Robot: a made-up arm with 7 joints. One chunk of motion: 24 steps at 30 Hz.
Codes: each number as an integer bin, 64 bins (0 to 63) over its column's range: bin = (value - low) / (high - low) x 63, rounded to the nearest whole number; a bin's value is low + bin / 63 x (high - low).
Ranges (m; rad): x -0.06..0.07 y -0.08..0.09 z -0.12..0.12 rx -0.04..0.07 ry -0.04..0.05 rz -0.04..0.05
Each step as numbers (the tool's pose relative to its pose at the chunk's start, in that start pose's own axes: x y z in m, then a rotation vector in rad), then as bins.
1 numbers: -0.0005 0.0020 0.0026 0.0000 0.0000 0.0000
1 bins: 29 30 32 23 28 28
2 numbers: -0.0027 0.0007 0.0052 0.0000 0.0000 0.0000
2 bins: 28 30 33 23 28 28
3 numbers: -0.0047 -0.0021 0.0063 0.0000 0.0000 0.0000
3 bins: 27 29 33 23 28 28
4 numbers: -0.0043 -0.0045 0.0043 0.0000 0.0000 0.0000
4 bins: 27 28 33 23 28 28
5 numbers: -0.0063 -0.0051 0.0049 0.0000 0.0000 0.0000
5 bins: 26 28 33 23 28 28
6 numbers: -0.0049 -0.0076 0.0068 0.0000 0.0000 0.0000
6 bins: 27 27 33 23 28 28
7 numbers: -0.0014 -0.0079 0.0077 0.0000 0.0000 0.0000
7 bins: 28 27 34 23 28 28
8 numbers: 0.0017 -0.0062 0.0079 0.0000 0.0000 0.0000
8 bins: 30 27 34 23 28 28
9 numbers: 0.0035 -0.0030 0.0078 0.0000 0.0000 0.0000
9 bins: 31 29 34 23 28 28
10 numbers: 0.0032 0.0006 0.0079 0.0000 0.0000 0.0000
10 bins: 31 30 34 23 28 28
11 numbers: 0.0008 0.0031 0.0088 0.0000 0.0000 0.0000
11 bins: 29 31 34 23 28 28
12 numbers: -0.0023 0.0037 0.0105 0.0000 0.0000 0.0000
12 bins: 28 31 34 23 28 28
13 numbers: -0.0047 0.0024 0.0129 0.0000 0.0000 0.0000
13 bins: 27 31 35 23 28 28
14 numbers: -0.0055 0.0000 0.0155 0.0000 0.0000 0.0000
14 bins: 26 30 36 23 28 28
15 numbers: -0.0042 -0.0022 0.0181 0.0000 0.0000 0.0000
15 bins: 27 29 36 23 28 28
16 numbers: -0.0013 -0.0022 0.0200 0.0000 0.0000 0.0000
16 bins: 28 29 37 23 28 28
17 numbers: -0.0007 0.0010 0.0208 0.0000 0.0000 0.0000
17 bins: 29 30 37 23 28 28
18 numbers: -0.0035 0.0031 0.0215 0.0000 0.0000 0.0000
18 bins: 27 31 37 23 28 28
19 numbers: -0.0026 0.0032 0.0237 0.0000 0.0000 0.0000
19 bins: 28 31 38 23 28 28
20 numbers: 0.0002 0.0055 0.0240 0.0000 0.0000 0.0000
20 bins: 29 32 38 23 28 28
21 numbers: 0.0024 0.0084 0.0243 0.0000 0.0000 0.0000
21 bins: 30 33 38 23 28 28
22 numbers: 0.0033 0.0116 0.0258 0.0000 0.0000 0.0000
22 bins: 31 34 38 23 28 28
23 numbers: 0.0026 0.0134 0.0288 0.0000 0.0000 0.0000
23 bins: 30 35 39 23 28 28
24 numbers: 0.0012 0.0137 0.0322 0.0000 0.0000 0.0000
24 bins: 30 35 40 23 28 28
